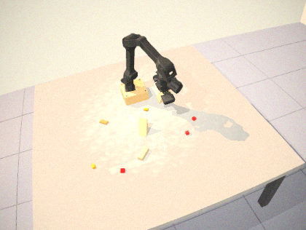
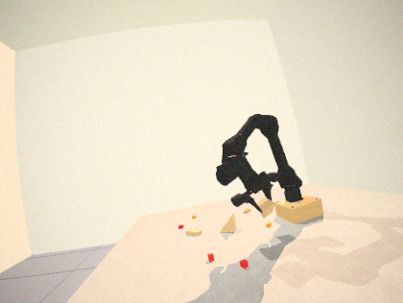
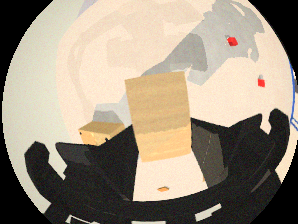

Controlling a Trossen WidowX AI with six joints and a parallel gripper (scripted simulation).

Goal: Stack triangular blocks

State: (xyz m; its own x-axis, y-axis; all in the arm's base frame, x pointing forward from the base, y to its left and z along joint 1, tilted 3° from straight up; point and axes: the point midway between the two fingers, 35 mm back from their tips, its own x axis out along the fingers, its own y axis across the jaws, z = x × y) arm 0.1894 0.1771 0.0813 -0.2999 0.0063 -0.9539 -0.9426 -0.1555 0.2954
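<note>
The tan triangular block is 10 mm ahead of my gripper tip, 10 mm to the right of it and 10 mm above it. Round my gripper tip: flat tan bar: 300 mm ahead, 170 mm to the right, 100 mm below.
</note>
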